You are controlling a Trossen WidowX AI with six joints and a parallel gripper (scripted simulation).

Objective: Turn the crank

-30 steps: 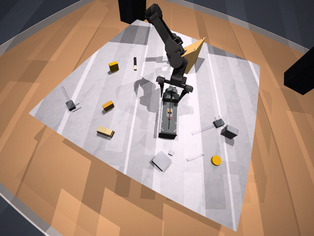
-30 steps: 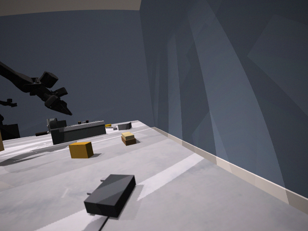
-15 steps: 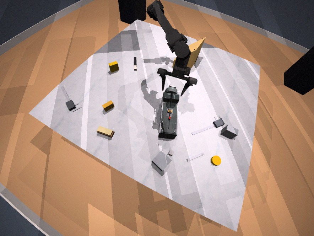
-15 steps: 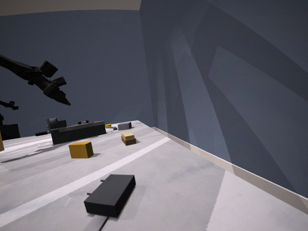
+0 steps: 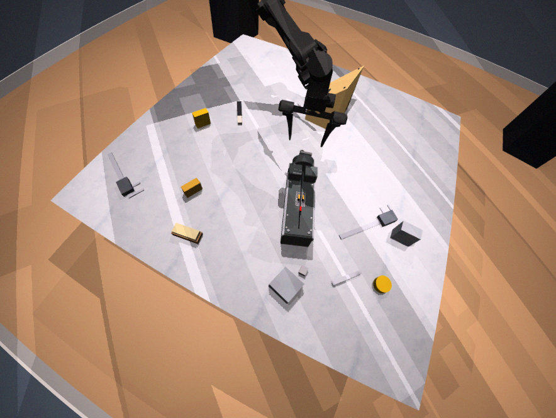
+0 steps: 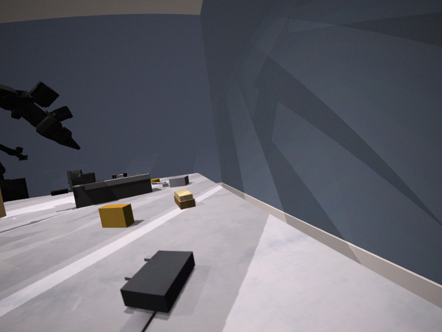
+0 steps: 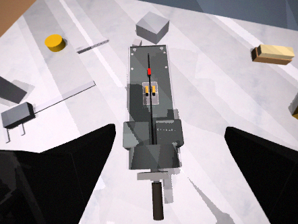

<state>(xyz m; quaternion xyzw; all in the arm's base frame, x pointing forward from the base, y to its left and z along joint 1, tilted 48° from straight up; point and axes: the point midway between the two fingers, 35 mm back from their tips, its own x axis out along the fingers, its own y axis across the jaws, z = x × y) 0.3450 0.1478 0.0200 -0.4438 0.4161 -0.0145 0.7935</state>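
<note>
My gripper tip is now 70 mm past the dark brown crank handle, 20 mm to the left of it and 140 mm above it. The rest, counted from my gripper tip: tan block: 350 mm ahead, 190 mm to the right, 190 mm below; then yellow disc: 180 mm ahead, 400 mm to the left, 190 mm below; then red pointer: 130 mm ahead, 70 mm to the left, 120 mm below.
</note>
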